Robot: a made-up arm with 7 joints.
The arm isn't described. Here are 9 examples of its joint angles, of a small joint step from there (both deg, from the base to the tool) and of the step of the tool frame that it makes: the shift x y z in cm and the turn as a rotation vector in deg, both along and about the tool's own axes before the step.
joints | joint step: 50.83 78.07 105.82 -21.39 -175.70 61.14 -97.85 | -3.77 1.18 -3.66 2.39 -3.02 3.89 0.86
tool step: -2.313 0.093 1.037 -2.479 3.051 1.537
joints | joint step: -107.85 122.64 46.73 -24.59 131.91 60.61 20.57 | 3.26 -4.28 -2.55 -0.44 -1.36 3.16 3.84
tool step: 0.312 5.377 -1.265 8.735 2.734 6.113
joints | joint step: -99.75 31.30 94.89 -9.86 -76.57 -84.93 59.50 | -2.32 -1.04 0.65 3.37 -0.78 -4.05 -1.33
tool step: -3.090 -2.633 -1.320 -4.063 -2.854 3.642
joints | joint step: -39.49 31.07 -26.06 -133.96 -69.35 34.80 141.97 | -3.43 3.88 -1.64 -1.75 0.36 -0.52 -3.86
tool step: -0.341 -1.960 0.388 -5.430 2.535 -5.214
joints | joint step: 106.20 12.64 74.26 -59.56 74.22 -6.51 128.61 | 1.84 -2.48 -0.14 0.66 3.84 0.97 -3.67
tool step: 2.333 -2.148 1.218 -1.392 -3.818 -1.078
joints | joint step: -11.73 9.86 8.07 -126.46 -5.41 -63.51 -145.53 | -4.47 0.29 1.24 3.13 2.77 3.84 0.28
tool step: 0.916 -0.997 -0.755 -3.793 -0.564 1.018
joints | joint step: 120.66 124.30 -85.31 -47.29 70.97 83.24 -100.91 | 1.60 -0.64 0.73 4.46 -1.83 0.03 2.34
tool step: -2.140 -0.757 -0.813 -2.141 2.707 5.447
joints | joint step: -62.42 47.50 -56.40 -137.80 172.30 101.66 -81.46 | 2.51 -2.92 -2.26 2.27 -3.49 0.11 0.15
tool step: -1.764 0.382 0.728 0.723 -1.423 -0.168
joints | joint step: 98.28 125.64 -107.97 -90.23 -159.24 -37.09 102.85 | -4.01 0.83 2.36 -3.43 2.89 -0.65 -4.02
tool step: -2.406 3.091 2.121 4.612 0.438 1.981
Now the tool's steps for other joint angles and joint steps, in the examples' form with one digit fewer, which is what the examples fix.
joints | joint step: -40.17 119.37 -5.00 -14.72 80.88 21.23 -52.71 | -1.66 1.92 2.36 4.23 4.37 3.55 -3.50
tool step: -2.10 3.38 1.19 -0.27 2.02 5.66
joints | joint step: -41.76 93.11 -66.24 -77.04 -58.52 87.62 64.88 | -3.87 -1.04 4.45 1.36 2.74 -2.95 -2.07
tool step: 2.90 1.50 -5.00 1.72 5.05 2.63
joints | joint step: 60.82 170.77 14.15 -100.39 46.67 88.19 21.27 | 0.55 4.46 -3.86 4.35 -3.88 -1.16 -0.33
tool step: 0.26 0.44 -2.49 8.46 1.25 -1.91
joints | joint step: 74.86 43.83 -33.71 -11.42 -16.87 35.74 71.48 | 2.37 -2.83 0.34 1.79 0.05 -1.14 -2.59
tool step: -4.00 -0.86 0.07 -1.36 3.12 -4.80
